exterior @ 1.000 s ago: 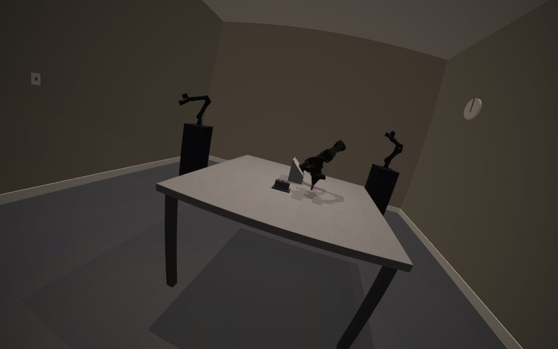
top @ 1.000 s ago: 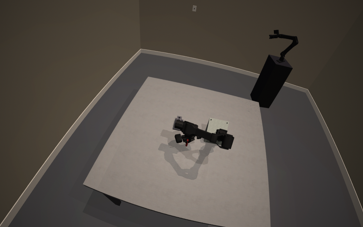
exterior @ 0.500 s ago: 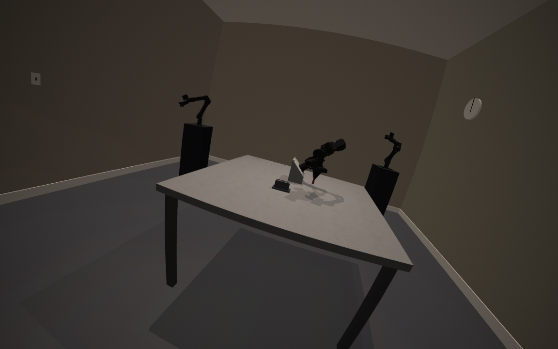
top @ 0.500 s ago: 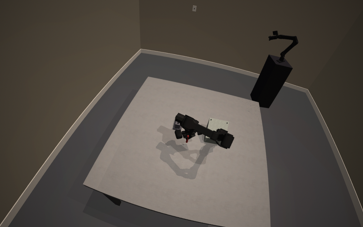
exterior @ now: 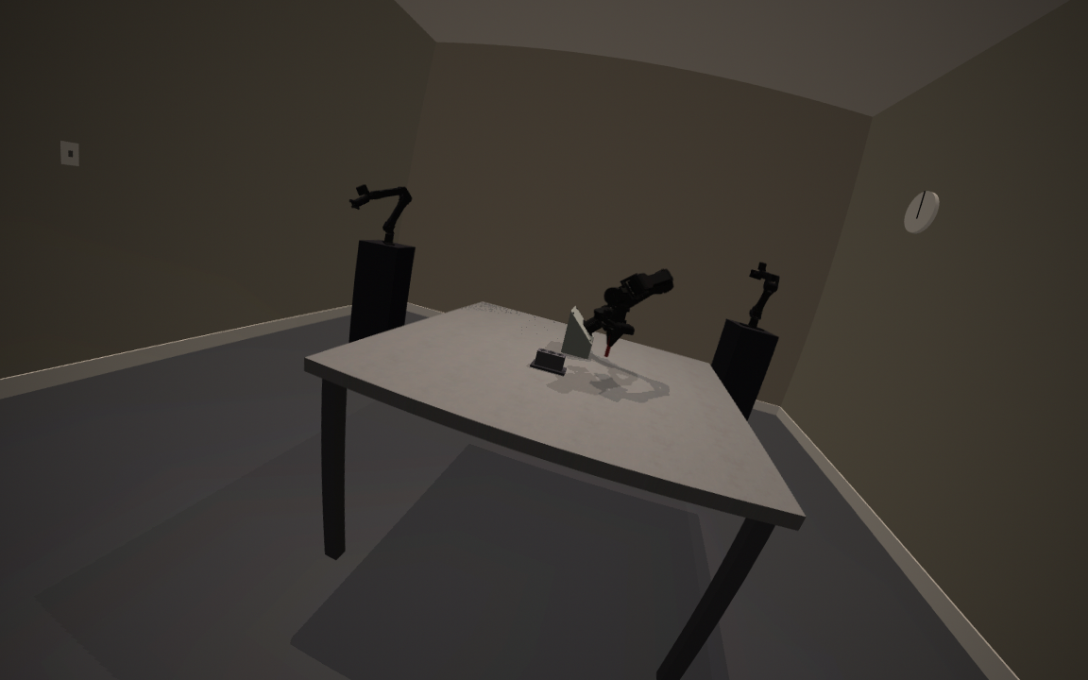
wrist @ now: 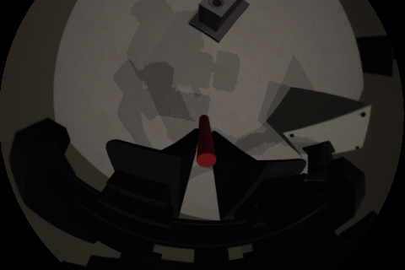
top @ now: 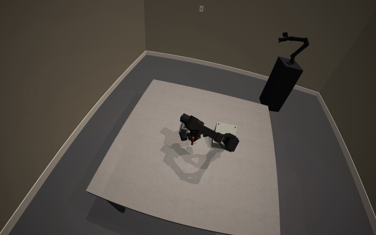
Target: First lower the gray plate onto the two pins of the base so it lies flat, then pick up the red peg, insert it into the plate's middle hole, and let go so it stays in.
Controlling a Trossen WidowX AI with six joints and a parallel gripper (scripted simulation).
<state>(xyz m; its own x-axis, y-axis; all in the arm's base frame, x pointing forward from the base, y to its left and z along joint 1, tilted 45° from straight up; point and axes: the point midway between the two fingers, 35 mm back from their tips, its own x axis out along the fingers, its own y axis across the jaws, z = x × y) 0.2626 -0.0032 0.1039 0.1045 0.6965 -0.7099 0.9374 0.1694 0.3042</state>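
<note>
The gray plate is 60 mm ahead of my gripper tip, 190 mm to the right of it and 70 mm below it. Also, from my gripper tip: dark base (60 mm ahead, 190 mm to the right, 100 mm below); red peg (right at my gripper tip).
</note>
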